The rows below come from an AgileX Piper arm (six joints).
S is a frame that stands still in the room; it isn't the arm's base.
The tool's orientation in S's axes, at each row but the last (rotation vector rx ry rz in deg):
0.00 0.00 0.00
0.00 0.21 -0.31
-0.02 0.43 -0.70
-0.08 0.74 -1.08
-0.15 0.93 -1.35
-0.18 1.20 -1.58
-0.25 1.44 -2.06
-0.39 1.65 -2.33
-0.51 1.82 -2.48
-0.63 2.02 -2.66
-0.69 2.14 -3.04
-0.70 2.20 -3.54
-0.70 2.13 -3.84
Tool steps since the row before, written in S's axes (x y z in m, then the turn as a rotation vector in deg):
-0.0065 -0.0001 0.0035 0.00 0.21 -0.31
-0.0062 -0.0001 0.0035 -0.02 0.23 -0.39
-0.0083 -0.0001 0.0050 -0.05 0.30 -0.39
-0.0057 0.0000 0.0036 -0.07 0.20 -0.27
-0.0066 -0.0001 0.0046 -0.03 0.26 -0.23
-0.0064 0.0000 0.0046 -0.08 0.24 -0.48
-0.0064 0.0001 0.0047 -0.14 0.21 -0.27
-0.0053 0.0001 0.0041 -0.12 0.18 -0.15
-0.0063 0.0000 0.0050 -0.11 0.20 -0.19
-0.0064 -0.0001 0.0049 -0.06 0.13 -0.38
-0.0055 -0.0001 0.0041 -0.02 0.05 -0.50
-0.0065 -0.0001 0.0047 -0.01 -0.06 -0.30
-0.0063 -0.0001 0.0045 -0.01 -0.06 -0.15
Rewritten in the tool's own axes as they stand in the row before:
-0.0065 -0.0001 0.0035 0.00 0.21 -0.31
-0.0062 -0.0001 0.0035 -0.02 0.23 -0.39
-0.0083 -0.0002 0.0049 -0.05 0.30 -0.39
-0.0057 -0.0001 0.0035 -0.07 0.20 -0.27
-0.0067 -0.0003 0.0045 -0.03 0.26 -0.23
-0.0065 -0.0002 0.0045 -0.08 0.24 -0.48
-0.0065 -0.0002 0.0045 -0.14 0.21 -0.27
-0.0054 -0.0001 0.0039 -0.12 0.18 -0.15
-0.0064 -0.0003 0.0048 -0.11 0.20 -0.19
-0.0066 -0.0005 0.0047 -0.05 0.13 -0.38
-0.0056 -0.0004 0.0039 0.00 0.06 -0.50
-0.0067 -0.0006 0.0044 0.01 -0.06 -0.30
-0.0064 -0.0006 0.0043 0.00 -0.06 -0.15

